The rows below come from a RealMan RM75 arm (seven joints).
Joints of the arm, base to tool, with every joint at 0 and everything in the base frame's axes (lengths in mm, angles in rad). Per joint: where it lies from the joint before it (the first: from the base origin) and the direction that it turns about. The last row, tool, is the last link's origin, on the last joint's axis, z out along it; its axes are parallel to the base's.
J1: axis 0 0 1 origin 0.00 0.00 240.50
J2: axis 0 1 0 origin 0.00 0.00 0.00
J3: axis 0 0 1 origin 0.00 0.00 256.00
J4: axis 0 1 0 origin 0.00 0.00 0.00
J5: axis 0 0 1 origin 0.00 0.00 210.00
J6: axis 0 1 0 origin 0.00 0.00 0.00
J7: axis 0 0 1 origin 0.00 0.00 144.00
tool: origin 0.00 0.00 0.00
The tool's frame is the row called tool.
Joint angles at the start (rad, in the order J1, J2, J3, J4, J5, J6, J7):
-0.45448 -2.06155 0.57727 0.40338 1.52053 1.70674 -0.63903
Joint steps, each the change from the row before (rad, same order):
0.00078 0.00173 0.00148 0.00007 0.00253 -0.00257 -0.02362
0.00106 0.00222 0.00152 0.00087 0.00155 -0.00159 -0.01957
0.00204 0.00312 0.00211 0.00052 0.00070 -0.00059 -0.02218
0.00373 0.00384 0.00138 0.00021 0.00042 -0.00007 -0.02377
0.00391 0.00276 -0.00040 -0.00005 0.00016 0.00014 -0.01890
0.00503 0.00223 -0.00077 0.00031 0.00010 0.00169 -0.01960
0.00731 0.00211 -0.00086 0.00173 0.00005 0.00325 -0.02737
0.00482 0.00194 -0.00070 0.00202 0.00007 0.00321 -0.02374
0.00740 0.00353 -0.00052 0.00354 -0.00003 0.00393 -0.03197
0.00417 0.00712 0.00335 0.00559 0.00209 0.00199 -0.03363
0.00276 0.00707 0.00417 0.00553 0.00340 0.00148 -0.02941
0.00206 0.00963 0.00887 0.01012 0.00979 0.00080 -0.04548
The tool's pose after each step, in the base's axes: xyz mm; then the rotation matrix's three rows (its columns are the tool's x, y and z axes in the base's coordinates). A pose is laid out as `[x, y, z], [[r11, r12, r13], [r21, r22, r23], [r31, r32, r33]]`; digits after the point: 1 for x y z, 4 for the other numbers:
[-264.3, 311.1, 30.2], [[0.6511, 0.2821, 0.7047], [-0.2879, -0.7672, 0.5731], [0.7023, -0.5760, -0.4183]]
[-265.1, 311.1, 30.7], [[0.6491, 0.2930, 0.7020], [-0.2717, -0.7727, 0.5737], [0.7105, -0.5631, -0.4220]]
[-266.2, 310.8, 31.6], [[0.6461, 0.3057, 0.6993], [-0.2533, -0.7784, 0.5743], [0.7200, -0.5483, -0.4255]]
[-268.0, 310.1, 32.8], [[0.6426, 0.3210, 0.6957], [-0.2331, -0.7831, 0.5766], [0.7299, -0.5327, -0.4284]]
[-269.8, 309.2, 33.9], [[0.6390, 0.3350, 0.6924], [-0.2167, -0.7853, 0.5799], [0.7380, -0.5206, -0.4292]]
[-271.6, 308.0, 34.9], [[0.6340, 0.3497, 0.6897], [-0.1999, -0.7874, 0.5831], [0.7470, -0.5076, -0.4293]]
[-273.9, 306.0, 36.2], [[0.6260, 0.3694, 0.6868], [-0.1773, -0.7902, 0.5866], [0.7594, -0.4890, -0.4291]]
[-275.4, 304.7, 37.4], [[0.6184, 0.3845, 0.6854], [-0.1591, -0.7928, 0.5883], [0.7696, -0.4729, -0.4291]]
[-277.7, 302.9, 39.5], [[0.6090, 0.4043, 0.6824], [-0.1347, -0.7951, 0.5913], [0.7817, -0.4520, -0.4297]]
[-279.7, 302.3, 42.4], [[0.6042, 0.4179, 0.6785], [-0.1101, -0.7995, 0.5905], [0.7892, -0.4315, -0.4370]]
[-281.2, 302.0, 45.0], [[0.6018, 0.4273, 0.6747], [-0.0882, -0.8041, 0.5879], [0.7938, -0.4133, -0.4462]]
[-282.7, 302.0, 47.8], [[0.6008, 0.4382, 0.6686], [-0.0518, -0.8133, 0.5796], [0.7977, -0.3829, -0.4659]]

